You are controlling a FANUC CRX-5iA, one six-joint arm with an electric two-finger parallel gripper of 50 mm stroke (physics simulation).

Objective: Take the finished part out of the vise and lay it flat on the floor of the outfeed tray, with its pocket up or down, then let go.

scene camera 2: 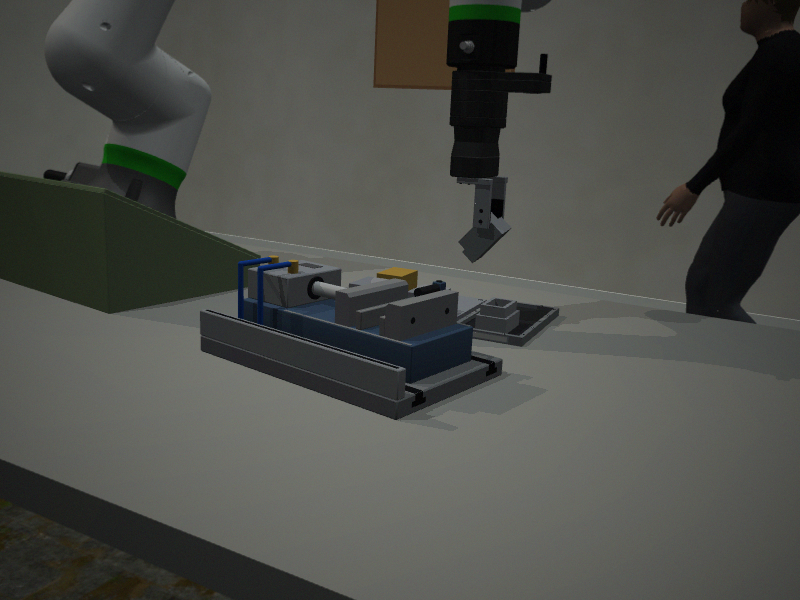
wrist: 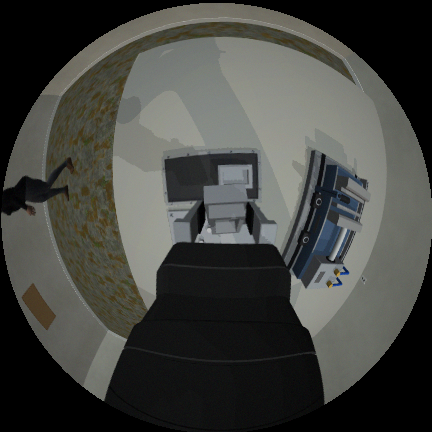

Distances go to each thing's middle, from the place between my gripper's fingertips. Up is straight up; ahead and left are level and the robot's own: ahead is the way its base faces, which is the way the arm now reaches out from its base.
The grey rail [scene camera 2: 387, 381] is 7 cm behind my hand, 34 cm to the right of it and 11 cm below it.
